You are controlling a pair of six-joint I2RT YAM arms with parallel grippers.
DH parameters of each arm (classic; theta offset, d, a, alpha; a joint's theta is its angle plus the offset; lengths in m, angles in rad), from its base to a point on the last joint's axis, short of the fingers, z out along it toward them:
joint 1: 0 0.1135 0.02 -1.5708
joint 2: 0 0 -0.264 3.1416
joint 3: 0.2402 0 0.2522 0
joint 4: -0.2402 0 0.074 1.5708
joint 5: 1.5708 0 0 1.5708
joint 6: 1.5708 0.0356 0 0
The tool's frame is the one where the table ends.
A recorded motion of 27 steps. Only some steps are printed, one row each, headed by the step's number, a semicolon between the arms.
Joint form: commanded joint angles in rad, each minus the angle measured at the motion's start. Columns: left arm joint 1, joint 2, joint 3, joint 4, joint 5, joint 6; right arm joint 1, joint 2, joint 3, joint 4, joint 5, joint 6.
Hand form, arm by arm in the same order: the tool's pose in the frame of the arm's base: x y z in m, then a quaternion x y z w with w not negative. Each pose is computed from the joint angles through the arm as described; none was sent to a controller.
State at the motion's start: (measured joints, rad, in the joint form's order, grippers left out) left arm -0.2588 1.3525 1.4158 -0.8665 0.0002 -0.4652; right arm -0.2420 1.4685 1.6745 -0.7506 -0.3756 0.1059
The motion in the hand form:
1: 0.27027 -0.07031 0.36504 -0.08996 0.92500 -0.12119 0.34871; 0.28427 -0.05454 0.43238 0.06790 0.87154 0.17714 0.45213
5: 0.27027 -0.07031 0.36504 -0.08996 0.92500 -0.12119 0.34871; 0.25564 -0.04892 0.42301 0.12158 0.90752 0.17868 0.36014
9: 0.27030 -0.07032 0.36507 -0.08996 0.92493 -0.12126 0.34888; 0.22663 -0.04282 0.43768 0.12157 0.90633 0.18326 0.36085
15: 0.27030 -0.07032 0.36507 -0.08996 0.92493 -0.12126 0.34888; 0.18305 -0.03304 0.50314 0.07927 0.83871 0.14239 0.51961
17: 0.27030 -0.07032 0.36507 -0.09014 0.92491 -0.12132 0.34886; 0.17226 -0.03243 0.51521 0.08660 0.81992 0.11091 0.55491
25: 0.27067 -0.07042 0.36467 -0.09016 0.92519 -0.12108 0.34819; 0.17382 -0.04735 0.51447 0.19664 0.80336 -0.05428 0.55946
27: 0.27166 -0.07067 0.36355 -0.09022 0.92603 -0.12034 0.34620; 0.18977 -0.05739 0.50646 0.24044 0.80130 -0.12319 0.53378
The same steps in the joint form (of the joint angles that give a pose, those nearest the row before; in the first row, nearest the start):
1: 0.0027 0.0000 -0.0076 -0.0038 -0.0130 0.0202; -0.0012 -0.0446 0.0050 -0.1324 -0.0752 0.0393
5: 0.0027 0.0000 -0.0076 -0.0038 -0.0130 0.0202; -0.0015 -0.0843 0.0054 -0.3746 -0.0336 0.0778
9: 0.0027 0.0000 -0.0076 -0.0034 -0.0130 0.0202; -0.0080 -0.1526 0.0244 -0.4612 -0.0465 0.0771
15: 0.0027 0.0000 -0.0076 -0.0034 -0.0130 0.0202; -0.0080 -0.2625 0.1529 -0.3399 -0.0065 0.0691
17: 0.0027 0.0000 -0.0076 -0.0034 -0.0130 0.0198; -0.0076 -0.2884 0.1709 -0.3029 0.0576 0.0694
25: 0.0027 0.0015 -0.0076 -0.0034 -0.0130 0.0198; -0.0080 -0.2834 0.1656 -0.2827 0.4562 0.0694
27: 0.0027 0.0057 -0.0076 -0.0038 -0.0130 0.0199; -0.0080 -0.2376 0.1621 -0.2800 0.6210 0.0683

